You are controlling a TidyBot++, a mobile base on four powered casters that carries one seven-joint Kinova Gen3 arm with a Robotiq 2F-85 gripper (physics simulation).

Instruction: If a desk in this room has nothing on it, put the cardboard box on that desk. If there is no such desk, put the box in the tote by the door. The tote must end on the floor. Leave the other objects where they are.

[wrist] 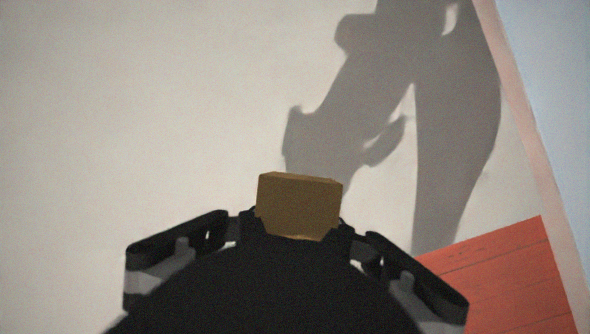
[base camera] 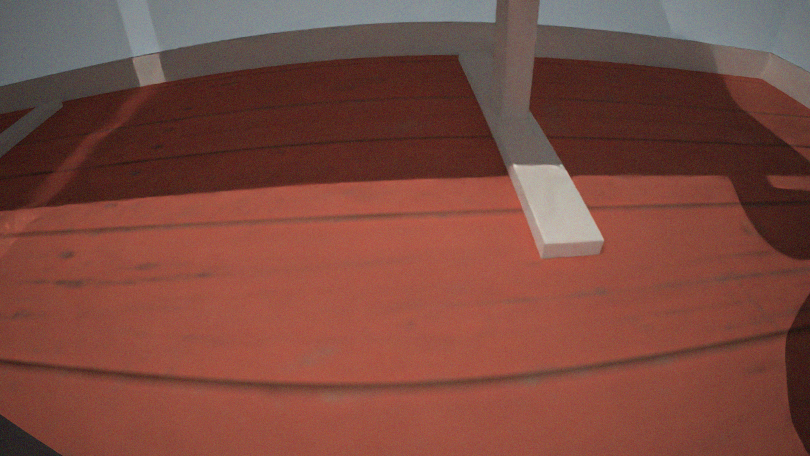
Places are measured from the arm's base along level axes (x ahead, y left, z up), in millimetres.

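Pixels of known places: gripper, fingertip midpoint: [wrist: 296, 215].
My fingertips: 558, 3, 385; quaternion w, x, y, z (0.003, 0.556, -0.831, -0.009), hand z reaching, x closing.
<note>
Ahead of a thing's pixels: the offset from my fingertips to its top centre, as dx, dy, dz. "spot": to the spot under its first point. Level surfaces: height alone.
The brown cardboard box @(-2, +1, +52) [wrist: 300, 205] is held between the fingers of my gripper [wrist: 296, 215] in the wrist view. The gripper is shut on it. Below and beyond the box is a pale desk top @(dz -62) [wrist: 125, 100], with the shadow of the arm and gripper across its right part. How high the box is above the desk top is hard to tell. In the base camera view a pale desk leg with a long flat foot @(spot: -19, -164, -757) [base camera: 558, 206] stands on the red floor. The tote does not show in either view.
Red plank floor @(dz -782) [base camera: 283, 294] [wrist: 510, 275] shows beside the desk's edge in the wrist view. A pale blue wall [base camera: 340, 11] [wrist: 555, 60] with a baseboard [base camera: 340, 42] runs behind the desk. Part of another pale foot @(spot: +328, +1084, -759) [base camera: 28, 124] shows at the left of the base camera view.
</note>
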